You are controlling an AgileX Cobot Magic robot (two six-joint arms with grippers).
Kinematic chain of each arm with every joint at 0, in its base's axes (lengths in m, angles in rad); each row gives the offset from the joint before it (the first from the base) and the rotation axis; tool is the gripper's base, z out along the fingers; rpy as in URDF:
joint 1: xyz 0 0 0.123 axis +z
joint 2: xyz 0 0 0 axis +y
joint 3: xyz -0.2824 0 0.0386 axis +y
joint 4: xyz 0.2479 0 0.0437 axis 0.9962 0 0.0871
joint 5: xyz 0 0 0 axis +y
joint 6: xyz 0.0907 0 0.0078 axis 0.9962 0 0.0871
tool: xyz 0 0 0 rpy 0 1.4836 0
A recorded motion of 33 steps. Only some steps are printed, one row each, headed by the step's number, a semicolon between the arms.
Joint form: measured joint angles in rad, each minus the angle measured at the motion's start. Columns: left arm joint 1, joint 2, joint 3, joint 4, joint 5, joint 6; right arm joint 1, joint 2, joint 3, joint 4, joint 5, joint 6.
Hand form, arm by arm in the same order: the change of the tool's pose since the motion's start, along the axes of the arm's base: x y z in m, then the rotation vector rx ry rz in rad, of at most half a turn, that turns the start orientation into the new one. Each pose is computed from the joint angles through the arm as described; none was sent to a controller.
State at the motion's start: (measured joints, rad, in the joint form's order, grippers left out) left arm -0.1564 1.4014 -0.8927 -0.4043 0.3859 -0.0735; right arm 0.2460 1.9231 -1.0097 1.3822 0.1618 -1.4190
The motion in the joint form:
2: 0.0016 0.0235 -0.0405 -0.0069 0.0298 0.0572; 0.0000 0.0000 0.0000 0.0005 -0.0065 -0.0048
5: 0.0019 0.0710 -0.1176 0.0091 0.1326 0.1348; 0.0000 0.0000 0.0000 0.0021 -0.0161 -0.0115
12: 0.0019 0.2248 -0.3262 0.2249 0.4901 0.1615; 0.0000 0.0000 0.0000 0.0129 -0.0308 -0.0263
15: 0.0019 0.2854 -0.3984 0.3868 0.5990 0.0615; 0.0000 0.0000 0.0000 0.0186 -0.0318 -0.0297
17: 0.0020 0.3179 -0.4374 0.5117 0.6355 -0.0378; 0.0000 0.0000 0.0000 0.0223 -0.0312 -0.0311
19: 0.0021 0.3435 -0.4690 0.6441 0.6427 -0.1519; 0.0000 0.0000 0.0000 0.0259 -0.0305 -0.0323
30: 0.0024 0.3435 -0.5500 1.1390 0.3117 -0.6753; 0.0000 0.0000 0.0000 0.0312 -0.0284 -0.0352
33: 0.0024 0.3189 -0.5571 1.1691 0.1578 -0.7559; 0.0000 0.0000 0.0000 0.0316 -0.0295 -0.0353
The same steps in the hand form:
2: 0.0071 -0.0019 0.0037 0.0288 -0.0030 -0.0464; 0.0003 -0.0005 0.0000 -0.0068 -0.0037 -0.0011
5: 0.0174 -0.0061 0.0067 0.0863 0.0396 -0.1462; 0.0007 -0.0013 0.0000 -0.0160 -0.0089 -0.0037
12: 0.0402 -0.0047 -0.0009 0.2926 0.3011 -0.3425; 0.0014 -0.0024 0.0002 -0.0275 -0.0165 -0.0104
15: 0.0506 0.0050 -0.0057 0.4036 0.4131 -0.3021; 0.0015 -0.0025 0.0002 -0.0264 -0.0169 -0.0127
17: 0.0588 0.0136 -0.0069 0.4833 0.4514 -0.2268; 0.0015 -0.0024 0.0002 -0.0245 -0.0164 -0.0140
19: 0.0680 0.0225 -0.0059 0.5618 0.4500 -0.1292; 0.0015 -0.0023 0.0003 -0.0224 -0.0159 -0.0153
30: 0.1102 0.0370 0.0431 0.6312 -0.0594 0.2070; 0.0015 -0.0022 0.0003 -0.0193 -0.0151 -0.0157
33: 0.1149 0.0296 0.0627 0.5354 -0.2305 0.2005; 0.0015 -0.0022 0.0003 -0.0198 -0.0155 -0.0166

